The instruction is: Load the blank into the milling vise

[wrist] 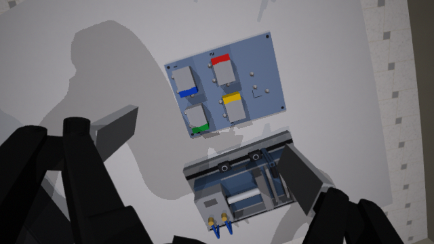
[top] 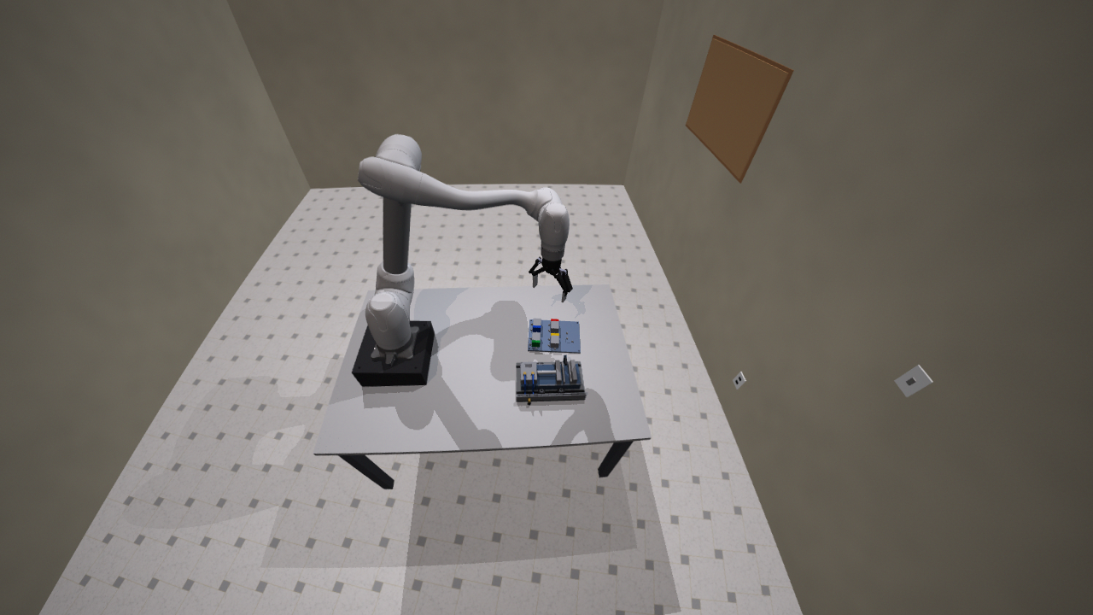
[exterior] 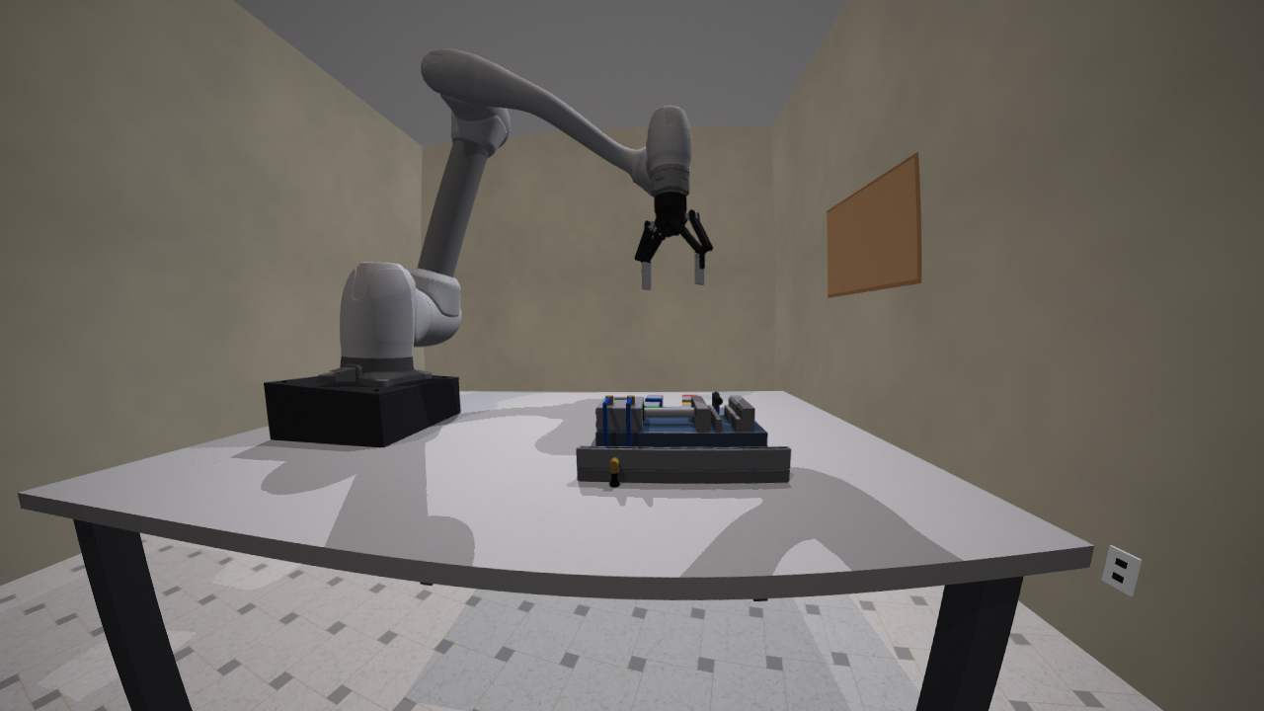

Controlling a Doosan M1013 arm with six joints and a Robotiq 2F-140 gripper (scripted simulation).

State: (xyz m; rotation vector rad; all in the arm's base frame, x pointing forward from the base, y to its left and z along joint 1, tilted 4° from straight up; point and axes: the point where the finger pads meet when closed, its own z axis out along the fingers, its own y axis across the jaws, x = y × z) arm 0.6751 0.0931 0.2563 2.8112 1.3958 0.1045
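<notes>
Right now my hand is 290 mm above the green-ended blank, 50 mm past it and 40 mm to the left of it. From my hand the other things lie so: blue-ended blank: 290 mm below, 50 mm to the left, 40 mm behind; blank with yellow end: 290 mm below, 50 mm to the right, 40 mm ahead; blank with red end: 290 mm below, 50 mm ahead, 40 mm to the left.
</notes>
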